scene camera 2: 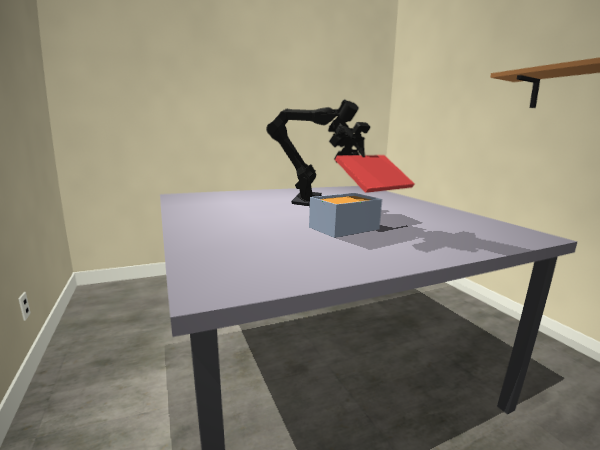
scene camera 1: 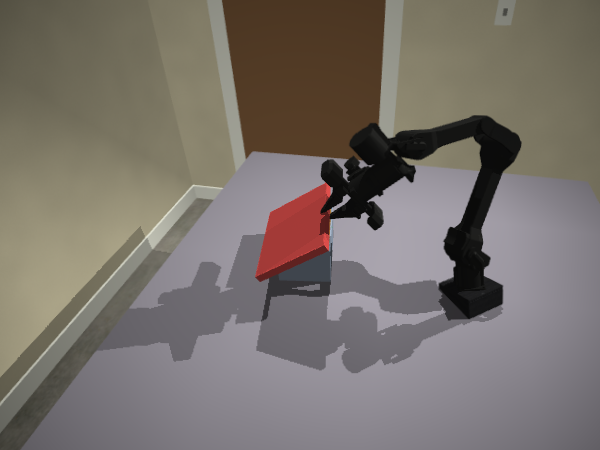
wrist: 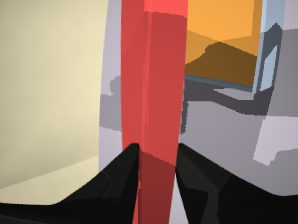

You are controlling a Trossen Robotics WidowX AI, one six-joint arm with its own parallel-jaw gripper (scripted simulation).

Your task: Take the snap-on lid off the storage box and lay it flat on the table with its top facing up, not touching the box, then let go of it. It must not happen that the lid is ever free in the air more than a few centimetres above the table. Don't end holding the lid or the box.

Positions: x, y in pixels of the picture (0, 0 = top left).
Labels:
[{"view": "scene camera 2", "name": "my gripper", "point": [362, 159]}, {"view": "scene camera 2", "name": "lid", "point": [373, 173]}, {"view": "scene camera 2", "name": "storage box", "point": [334, 215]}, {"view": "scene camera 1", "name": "my gripper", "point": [324, 214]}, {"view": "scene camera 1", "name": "lid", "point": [296, 232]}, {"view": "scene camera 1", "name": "storage box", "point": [318, 268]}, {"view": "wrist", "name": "my gripper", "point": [156, 150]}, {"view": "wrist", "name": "lid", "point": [153, 47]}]

